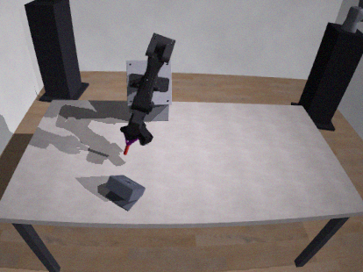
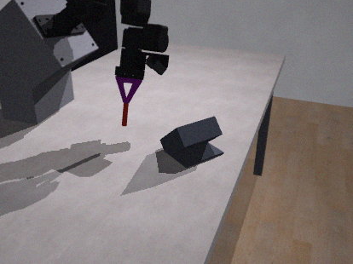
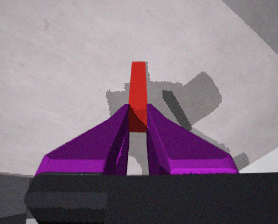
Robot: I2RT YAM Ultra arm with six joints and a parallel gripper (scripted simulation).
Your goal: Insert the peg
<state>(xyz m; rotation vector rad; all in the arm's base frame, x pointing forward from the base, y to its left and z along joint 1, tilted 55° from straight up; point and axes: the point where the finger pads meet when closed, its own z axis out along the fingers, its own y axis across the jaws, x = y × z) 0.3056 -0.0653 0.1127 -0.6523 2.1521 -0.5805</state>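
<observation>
Right now my hand is 3 cm above the red peg and 1 cm to the left of it.
</observation>
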